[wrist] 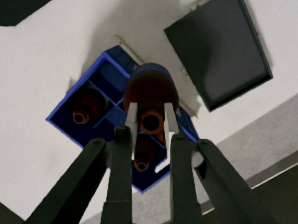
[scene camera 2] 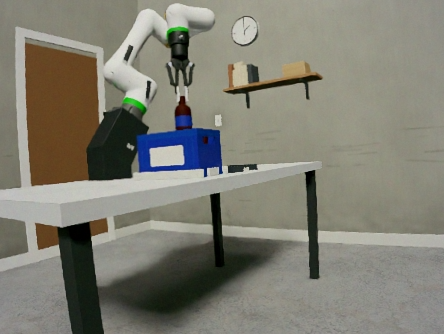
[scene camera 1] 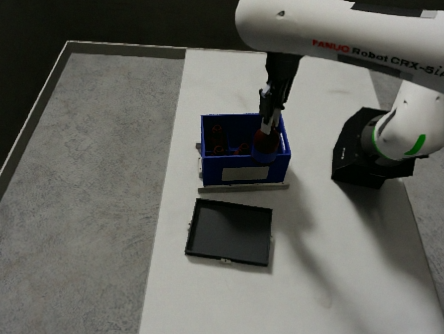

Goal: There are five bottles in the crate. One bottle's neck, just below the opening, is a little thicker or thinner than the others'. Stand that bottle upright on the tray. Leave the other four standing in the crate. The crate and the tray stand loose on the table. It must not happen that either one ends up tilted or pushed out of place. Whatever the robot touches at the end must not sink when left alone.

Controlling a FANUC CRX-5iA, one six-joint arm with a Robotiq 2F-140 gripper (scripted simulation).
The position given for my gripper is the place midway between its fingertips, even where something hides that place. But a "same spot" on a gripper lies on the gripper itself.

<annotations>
my gripper: wrist; scene camera 2 182,101; scene camera 1
crate: wrist 111,79; scene camera 2 183,149; scene camera 1 238,128
same spot on my gripper: (wrist: 226,189) = (scene camera 1: 270,104)
</annotations>
